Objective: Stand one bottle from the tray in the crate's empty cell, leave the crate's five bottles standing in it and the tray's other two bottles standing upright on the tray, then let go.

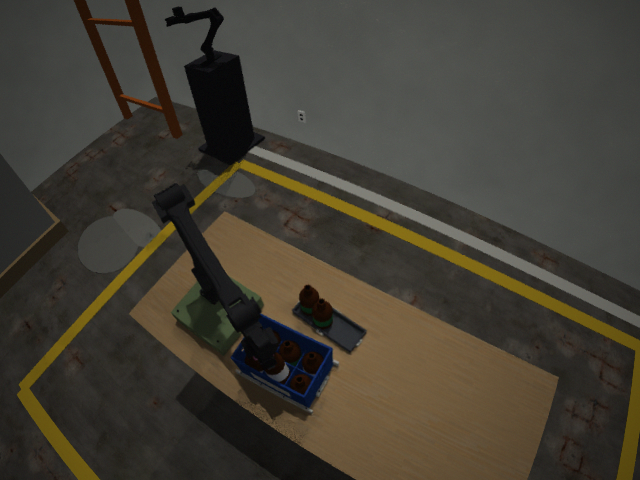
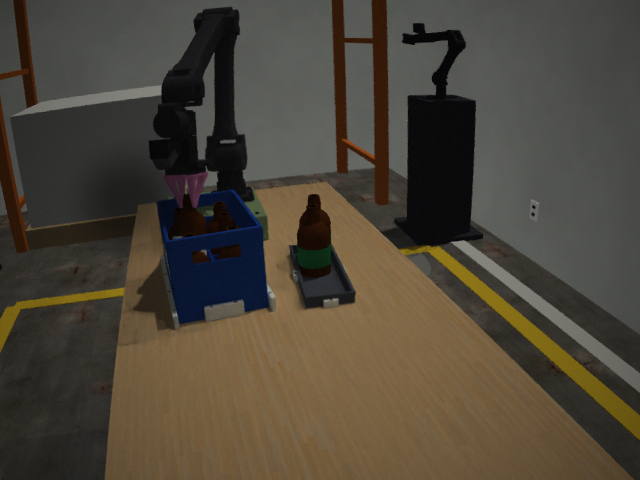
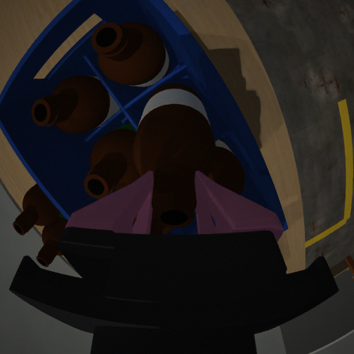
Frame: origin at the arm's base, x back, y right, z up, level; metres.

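Seen in the pictures: gripper, fingertip midpoint: (image 2: 188,207).
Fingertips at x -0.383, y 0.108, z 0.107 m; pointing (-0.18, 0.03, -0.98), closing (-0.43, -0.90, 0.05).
A point is followed by its place in that frame.
My gripper (image 1: 268,362) @[x -0.383, y 0.108, z 0.107 m] (image 2: 187,202) @[x -0.383, y 0.108, z 0.107 m] (image 3: 173,178) is shut on the neck of a brown bottle with a white label (image 1: 279,369) @[x -0.428, y 0.116, z 0.074 m] (image 2: 187,224) @[x -0.425, y 0.112, z 0.084 m] (image 3: 174,135). This bottle is upright and partly inside the blue crate (image 1: 321,379) @[x -0.539, y 0.047, z -0.010 m] (image 2: 222,286) @[x -0.541, y 0.053, z -0.010 m], in the middle of its outer row; its base is hidden. The other crate bottles, such as the ones at the middle (image 1: 289,351) @[x -0.410, y 0.044, z 0.059 m] and corner (image 1: 311,362) @[x -0.494, y 0.034, z 0.065 m] (image 3: 132,55), stand in their cells; some are partly hidden by the gripper. Two green-labelled bottles (image 1: 308,298) @[x -0.336, y -0.159, z 0.045 m] (image 1: 322,313) @[x -0.411, y -0.139, z 0.043 m] stand upright on the dark tray (image 1: 347,334) @[x -0.503, y -0.163, z -0.070 m] (image 2: 330,290) @[x -0.500, y -0.170, z -0.070 m].
The tray lies beside the crate on the wooden table (image 1: 423,382) @[x -0.838, y -0.155, z -0.075 m] (image 2: 310,387) @[x -0.810, y -0.065, z -0.075 m]. The arm's green base block (image 1: 199,317) @[x -0.031, y 0.134, z -0.004 m] stands close to the crate's end. The crate's walls and dividers surround the held bottle. A second arm on a black pedestal (image 1: 222,103) (image 2: 440,165) stands beyond the table.
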